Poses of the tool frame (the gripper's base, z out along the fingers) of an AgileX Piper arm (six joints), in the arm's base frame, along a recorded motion.
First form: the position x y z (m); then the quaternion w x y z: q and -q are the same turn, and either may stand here.
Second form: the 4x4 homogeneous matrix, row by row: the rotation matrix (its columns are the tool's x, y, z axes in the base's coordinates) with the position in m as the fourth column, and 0 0 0 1 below. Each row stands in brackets. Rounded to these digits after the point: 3 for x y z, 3 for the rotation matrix.
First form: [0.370 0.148 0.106 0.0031 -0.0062 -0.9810 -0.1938]
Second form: [[-1.000 0.013 -0.004 0.370], [0.011 0.925 0.380 0.148], [0.008 0.380 -0.925 0.106], [0 0 0 1]]
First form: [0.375 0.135 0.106 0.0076 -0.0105 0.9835 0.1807]
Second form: [[-1.000 -0.023 0.011 0.375], [-0.018 0.934 0.356 0.135], [-0.019 0.355 -0.935 0.106], [0 0 0 1]]
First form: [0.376 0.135 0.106 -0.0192 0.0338 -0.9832 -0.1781]
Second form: [[-0.997 -0.073 0.026 0.376], [-0.060 0.934 0.352 0.135], [-0.050 0.349 -0.936 0.106], [0 0 0 1]]
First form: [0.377 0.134 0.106 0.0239 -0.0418 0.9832 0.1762]
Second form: [[-0.995 -0.091 0.032 0.377], [-0.074 0.934 0.348 0.134], [-0.062 0.344 -0.937 0.106], [0 0 0 1]]
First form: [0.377 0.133 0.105 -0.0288 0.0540 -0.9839 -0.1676]
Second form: [[-0.993 -0.116 0.039 0.377], [-0.097 0.938 0.333 0.133], [-0.075 0.327 -0.942 0.105], [0 0 0 1]]
